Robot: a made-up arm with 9 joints. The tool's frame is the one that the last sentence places.
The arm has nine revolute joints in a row. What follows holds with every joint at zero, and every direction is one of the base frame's. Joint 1 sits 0.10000 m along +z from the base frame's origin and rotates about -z. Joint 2 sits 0.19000 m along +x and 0.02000 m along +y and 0.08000 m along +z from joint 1 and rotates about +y. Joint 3 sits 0.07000 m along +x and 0.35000 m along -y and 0.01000 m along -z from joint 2 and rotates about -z. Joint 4 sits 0.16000 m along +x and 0.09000 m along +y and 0.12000 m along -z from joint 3 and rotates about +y. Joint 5 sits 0.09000 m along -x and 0.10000 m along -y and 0.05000 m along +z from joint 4 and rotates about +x. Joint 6 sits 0.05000 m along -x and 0.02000 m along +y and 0.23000 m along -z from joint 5 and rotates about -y. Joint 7 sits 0.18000 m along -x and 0.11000 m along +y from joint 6 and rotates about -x. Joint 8 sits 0.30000 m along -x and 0.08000 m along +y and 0.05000 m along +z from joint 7 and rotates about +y. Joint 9 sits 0.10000 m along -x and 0.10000 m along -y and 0.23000 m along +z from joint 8 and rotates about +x. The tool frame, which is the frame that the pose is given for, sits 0.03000 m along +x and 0.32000 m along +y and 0.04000 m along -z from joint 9; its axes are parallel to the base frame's.
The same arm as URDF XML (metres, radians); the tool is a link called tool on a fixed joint. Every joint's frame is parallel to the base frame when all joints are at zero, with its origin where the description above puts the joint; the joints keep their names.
<robot name="arm">
  <joint name="tool_joint" type="fixed">
    <parent link="link9"/>
    <child link="tool"/>
    <origin xyz="0.0300 0.3200 -0.0400" rpy="0.0000 0.0000 0.0000"/>
  </joint>
  <joint name="joint 9" type="continuous">
    <parent link="link8"/>
    <child link="link9"/>
    <origin xyz="-0.1000 -0.1000 0.2300" rpy="0.0000 0.0000 0.0000"/>
    <axis xyz="1 0 0"/>
  </joint>
  <joint name="joint 8" type="continuous">
    <parent link="link7"/>
    <child link="link8"/>
    <origin xyz="-0.3000 0.0800 0.0500" rpy="0.0000 0.0000 0.0000"/>
    <axis xyz="0 1 0"/>
  </joint>
  <joint name="joint 7" type="continuous">
    <parent link="link6"/>
    <child link="link7"/>
    <origin xyz="-0.1800 0.1100 0.0000" rpy="0.0000 0.0000 0.0000"/>
    <axis xyz="-1 0 0"/>
  </joint>
  <joint name="joint 6" type="continuous">
    <parent link="link5"/>
    <child link="link6"/>
    <origin xyz="-0.0500 0.0200 -0.2300" rpy="0.0000 0.0000 0.0000"/>
    <axis xyz="0 -1 0"/>
  </joint>
  <joint name="joint 5" type="continuous">
    <parent link="link4"/>
    <child link="link5"/>
    <origin xyz="-0.0900 -0.1000 0.0500" rpy="0.0000 0.0000 0.0000"/>
    <axis xyz="1 0 0"/>
  </joint>
  <joint name="joint 4" type="continuous">
    <parent link="link3"/>
    <child link="link4"/>
    <origin xyz="0.1600 0.0900 -0.1200" rpy="0.0000 0.0000 0.0000"/>
    <axis xyz="0 1 0"/>
  </joint>
  <joint name="joint 3" type="continuous">
    <parent link="link2"/>
    <child link="link3"/>
    <origin xyz="0.0700 -0.3500 -0.0100" rpy="0.0000 0.0000 0.0000"/>
    <axis xyz="0 0 -1"/>
  </joint>
  <joint name="joint 2" type="continuous">
    <parent link="link1"/>
    <child link="link2"/>
    <origin xyz="0.1900 0.0200 0.0800" rpy="0.0000 0.0000 0.0000"/>
    <axis xyz="0 1 0"/>
  </joint>
  <joint name="joint 1" type="continuous">
    <parent link="base_link"/>
    <child link="link1"/>
    <origin xyz="0.0000 0.0000 0.1000" rpy="0.0000 0.0000 0.0000"/>
    <axis xyz="0 0 -1"/>
  </joint>
  <link name="base_link"/>
  <link name="link1"/>
  <link name="link2"/>
  <link name="link3"/>
  <link name="link4"/>
  <link name="link5"/>
  <link name="link6"/>
  <link name="link7"/>
  <link name="link8"/>
  <link name="link9"/>
  <link name="tool"/>
</robot>

